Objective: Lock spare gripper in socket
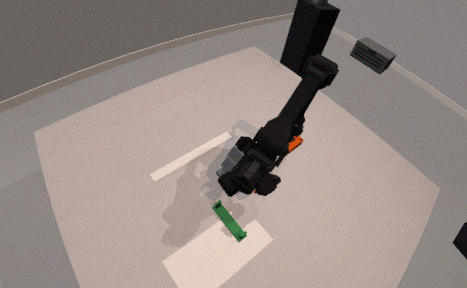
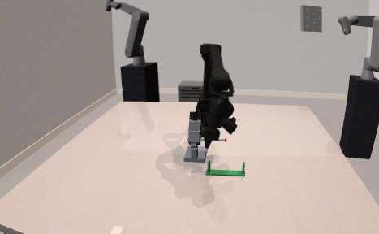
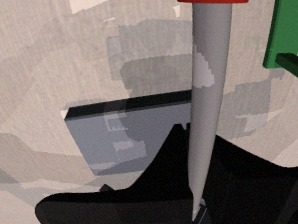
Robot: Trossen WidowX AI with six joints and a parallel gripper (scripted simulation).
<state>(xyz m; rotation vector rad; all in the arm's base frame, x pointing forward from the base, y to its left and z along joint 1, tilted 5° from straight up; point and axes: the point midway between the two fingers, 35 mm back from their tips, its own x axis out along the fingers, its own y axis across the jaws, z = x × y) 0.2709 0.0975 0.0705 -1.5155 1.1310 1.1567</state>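
The grey mount lies 50 mm to the right of my gripper tip. Round my gripper tip: spare gripper 20 mm behind, 50 mm to the right, 70 mm above; green pin rest 80 mm ahead, 100 mm to the left, 30 mm below.
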